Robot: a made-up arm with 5 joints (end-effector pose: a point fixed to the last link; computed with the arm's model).
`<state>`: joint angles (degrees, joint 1 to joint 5).
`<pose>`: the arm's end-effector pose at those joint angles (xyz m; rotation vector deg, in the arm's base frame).
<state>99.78 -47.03 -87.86 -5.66 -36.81</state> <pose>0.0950 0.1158 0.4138 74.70 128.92 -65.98</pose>
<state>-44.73 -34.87 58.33 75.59 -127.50</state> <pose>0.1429 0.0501 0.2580 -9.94 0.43 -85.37</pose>
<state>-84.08 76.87 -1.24 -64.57 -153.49</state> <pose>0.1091 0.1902 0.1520 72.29 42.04 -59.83</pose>
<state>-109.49 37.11 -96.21 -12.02 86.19</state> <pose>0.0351 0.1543 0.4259 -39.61 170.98 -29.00</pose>
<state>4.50 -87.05 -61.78 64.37 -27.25</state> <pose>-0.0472 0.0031 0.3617 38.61 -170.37 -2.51</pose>
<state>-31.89 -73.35 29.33 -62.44 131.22</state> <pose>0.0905 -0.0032 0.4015 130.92 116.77 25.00</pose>
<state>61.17 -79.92 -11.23 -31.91 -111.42</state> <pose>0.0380 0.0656 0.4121 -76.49 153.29 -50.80</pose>
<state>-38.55 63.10 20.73 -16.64 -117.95</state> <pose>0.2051 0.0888 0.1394 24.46 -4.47 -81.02</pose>
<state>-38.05 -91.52 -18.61 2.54 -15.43</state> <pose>0.0053 -0.0692 0.3930 -76.68 143.40 4.33</pose>
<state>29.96 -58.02 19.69 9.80 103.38</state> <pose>0.1450 -0.0444 0.3933 -112.28 -51.70 42.49</pose>
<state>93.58 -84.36 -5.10 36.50 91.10</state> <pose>0.0769 0.0297 0.4040 -142.96 2.36 -2.20</pose>
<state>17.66 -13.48 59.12 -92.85 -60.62</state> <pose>0.2028 -0.0459 0.3085 55.68 -131.97 -36.47</pose>
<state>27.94 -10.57 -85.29 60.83 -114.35</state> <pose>0.1326 -0.0348 0.4538 103.20 -104.65 -72.94</pose>
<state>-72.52 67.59 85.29 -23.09 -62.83</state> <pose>0.0938 0.0134 0.1844 -37.19 14.22 6.62</pose>
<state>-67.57 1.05 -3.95 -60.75 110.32</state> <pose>0.1521 0.1507 0.3829 -59.52 -163.70 40.74</pose>
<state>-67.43 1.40 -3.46 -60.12 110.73</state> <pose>0.1531 0.1521 0.3809 -60.12 -162.91 42.97</pose>
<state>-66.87 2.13 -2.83 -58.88 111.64</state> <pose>0.1557 0.1541 0.3775 -61.83 -161.16 46.90</pose>
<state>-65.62 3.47 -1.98 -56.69 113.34</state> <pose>0.1611 0.1569 0.3717 -65.22 -157.73 53.46</pose>
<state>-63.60 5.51 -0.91 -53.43 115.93</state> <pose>0.1696 0.1601 0.3628 -70.16 -152.04 62.86</pose>
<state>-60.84 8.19 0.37 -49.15 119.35</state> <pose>0.1810 0.1626 0.3506 -75.96 -143.70 74.76</pose>
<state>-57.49 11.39 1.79 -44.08 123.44</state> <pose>0.1945 0.1631 0.3354 -81.59 -132.72 88.31</pose>
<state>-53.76 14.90 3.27 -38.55 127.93</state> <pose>0.2088 0.1607 0.3181 -85.92 -119.61 102.39</pose>
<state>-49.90 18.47 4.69 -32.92 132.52</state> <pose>0.2222 0.1552 0.3001 -88.20 -105.43 115.84</pose>
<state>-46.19 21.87 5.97 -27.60 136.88</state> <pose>0.2334 0.1474 0.2828 88.05 91.34 -127.40</pose>
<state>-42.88 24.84 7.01 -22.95 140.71</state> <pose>0.2419 0.1386 0.2678 86.01 78.76 -136.31</pose>
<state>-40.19 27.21 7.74 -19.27 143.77</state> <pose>0.2476 0.1305 0.2562 83.34 68.96 -142.70</pose>
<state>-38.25 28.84 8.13 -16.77 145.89</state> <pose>0.2512 0.1242 0.2486 81.12 62.42 -146.72</pose>
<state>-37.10 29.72 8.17 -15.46 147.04</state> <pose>0.2534 0.1205 0.2449 80.04 59.06 -148.67</pose>
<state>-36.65 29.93 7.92 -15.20 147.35</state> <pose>0.2545 0.1193 0.2446 80.25 58.40 -148.95</pose>
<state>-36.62 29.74 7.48 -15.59 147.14</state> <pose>0.2551 0.1196 0.2463 81.32 59.37 -148.23</pose>
